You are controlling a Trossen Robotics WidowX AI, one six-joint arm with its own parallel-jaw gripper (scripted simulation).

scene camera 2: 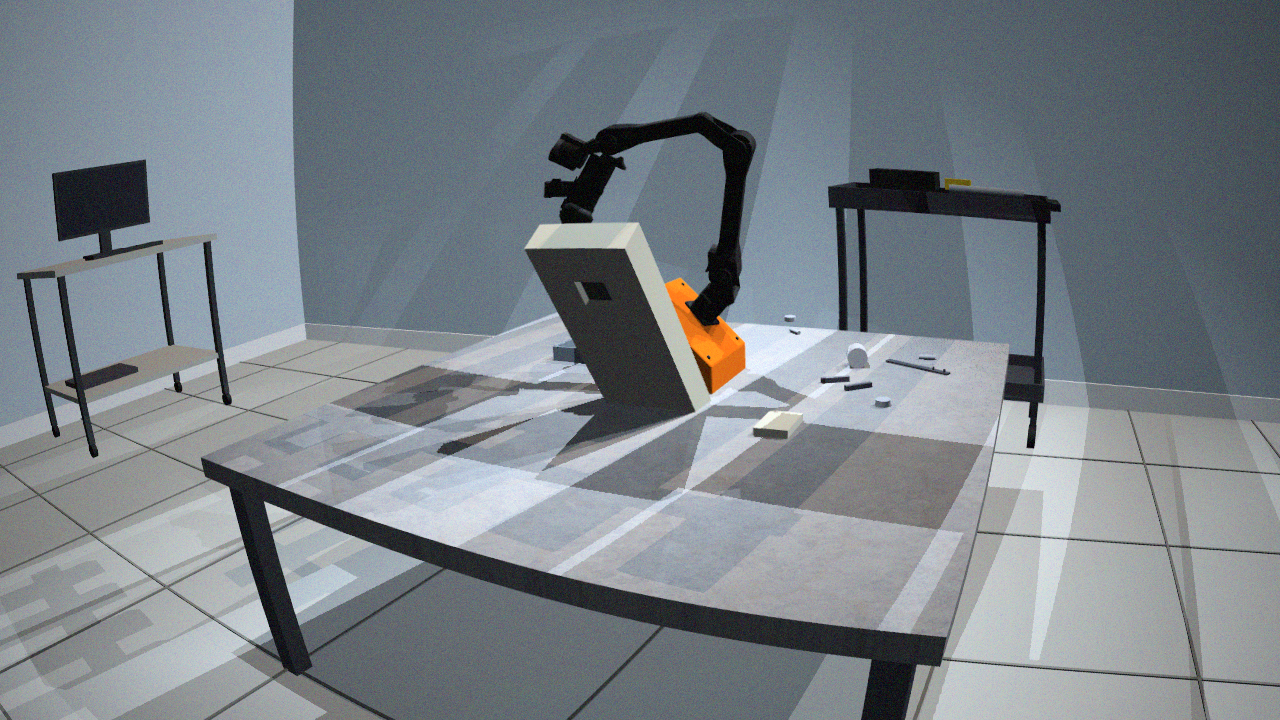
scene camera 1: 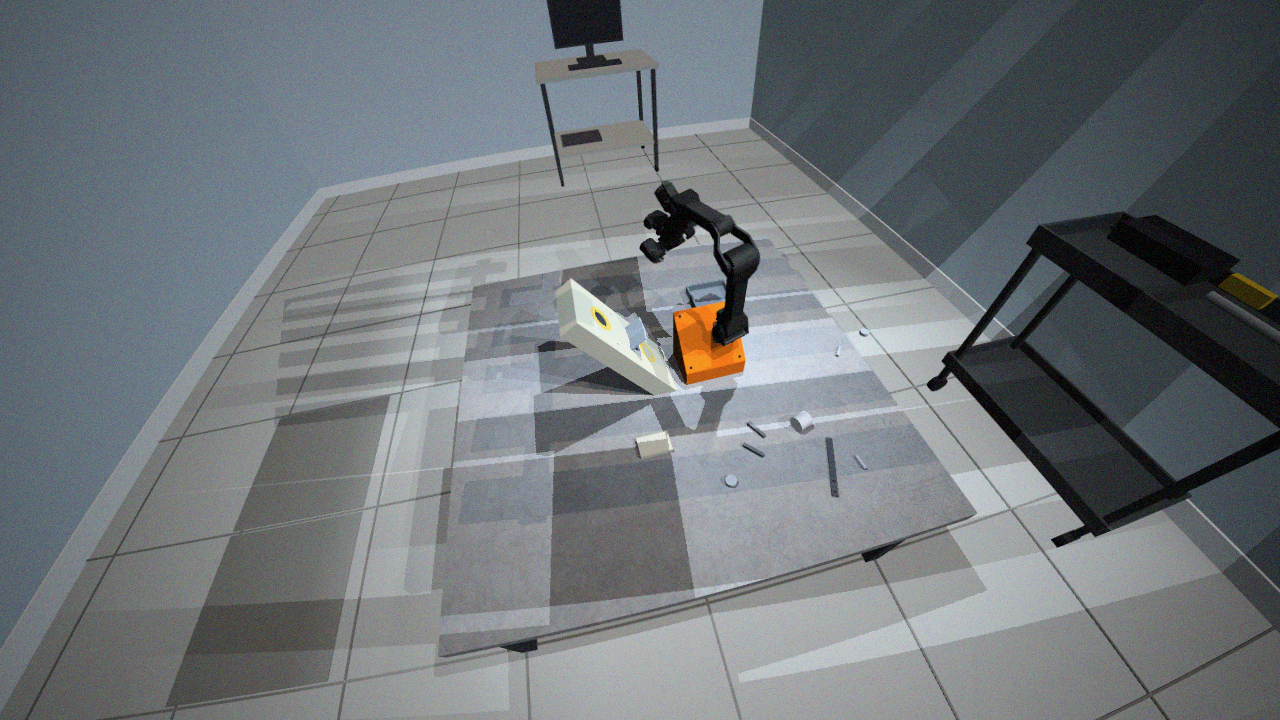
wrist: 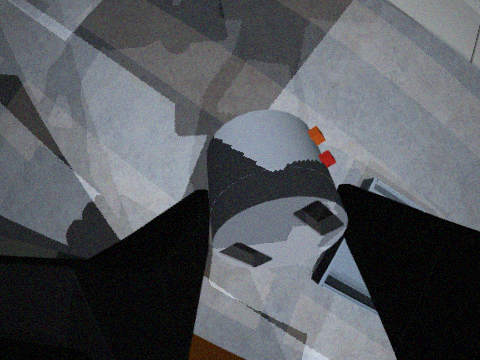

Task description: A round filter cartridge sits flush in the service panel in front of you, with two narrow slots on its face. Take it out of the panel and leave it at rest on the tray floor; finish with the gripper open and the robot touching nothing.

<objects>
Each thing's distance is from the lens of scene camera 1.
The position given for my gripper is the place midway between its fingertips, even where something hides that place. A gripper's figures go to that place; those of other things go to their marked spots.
my gripper (scene camera 1: 659, 254): 129 cm
cream service panel (scene camera 1: 584, 321): 98 cm
</objects>
